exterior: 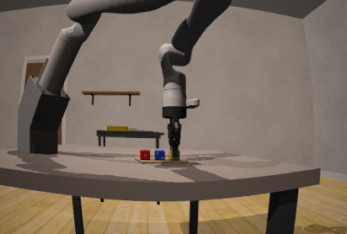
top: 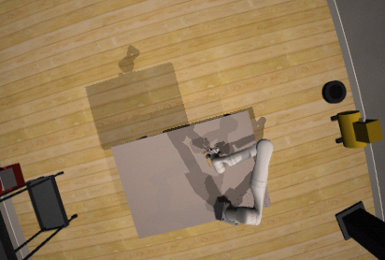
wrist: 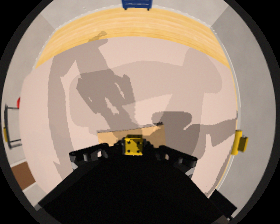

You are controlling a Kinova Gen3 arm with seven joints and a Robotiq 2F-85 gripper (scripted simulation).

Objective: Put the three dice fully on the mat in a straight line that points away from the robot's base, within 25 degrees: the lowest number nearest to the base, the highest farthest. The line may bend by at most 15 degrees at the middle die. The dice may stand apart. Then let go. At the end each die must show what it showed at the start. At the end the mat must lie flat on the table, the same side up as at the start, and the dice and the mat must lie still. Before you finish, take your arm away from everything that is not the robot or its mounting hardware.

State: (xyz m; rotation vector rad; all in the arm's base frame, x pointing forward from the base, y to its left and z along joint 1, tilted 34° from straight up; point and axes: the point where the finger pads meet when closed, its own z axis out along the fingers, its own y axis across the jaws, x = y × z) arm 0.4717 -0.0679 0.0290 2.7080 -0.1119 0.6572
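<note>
Right now my hand is 10 mm above the yellow die. From my hand the other things lie so: red die (90 mm behind, 20 mm to the left, 10 mm below); tan mat (40 mm behind, 30 mm below, 10 mm to the left); blue die (40 mm behind, 10 mm to the left, 10 mm below).
</note>
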